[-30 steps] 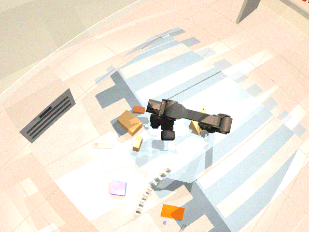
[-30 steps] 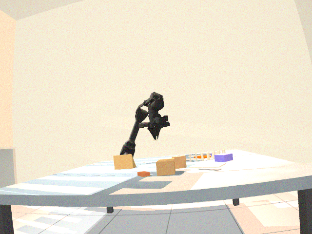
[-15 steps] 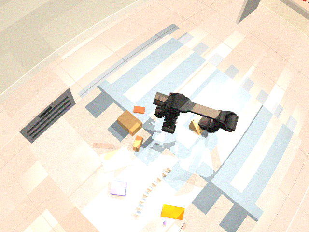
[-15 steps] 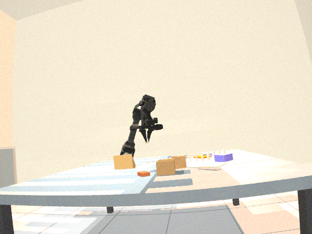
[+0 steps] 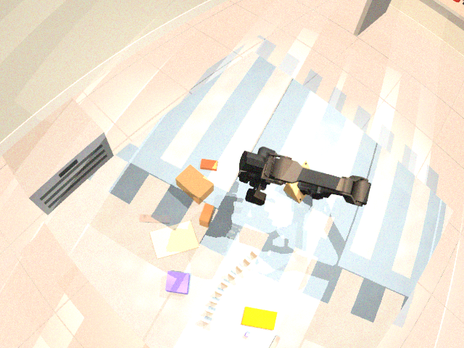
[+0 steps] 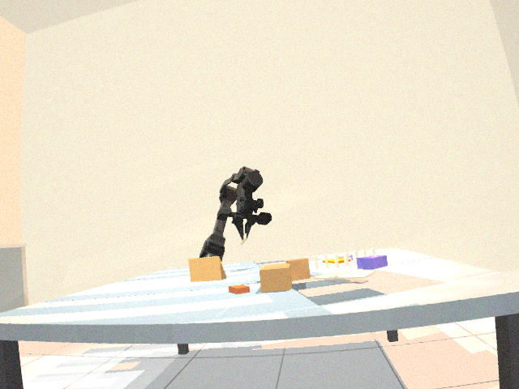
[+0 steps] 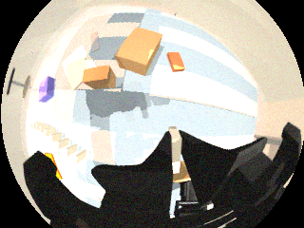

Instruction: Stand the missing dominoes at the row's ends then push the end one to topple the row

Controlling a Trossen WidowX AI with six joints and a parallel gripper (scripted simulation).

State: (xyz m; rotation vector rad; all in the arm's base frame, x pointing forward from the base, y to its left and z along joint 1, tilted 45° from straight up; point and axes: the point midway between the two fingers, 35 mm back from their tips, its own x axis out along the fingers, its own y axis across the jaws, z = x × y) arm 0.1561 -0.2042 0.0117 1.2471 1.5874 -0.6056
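My gripper tip is 170 mm short of the tan block, 110 mm above it and 70 mm to the left of it. Also, from my gripper tip: tan box: 180 mm to the right, 110 mm below, 100 mm ahead; then orange block: 200 mm to the right, 130 mm below, 10 mm behind; then sheet: 310 mm ahead, 140 mm below, 110 mm to the right.
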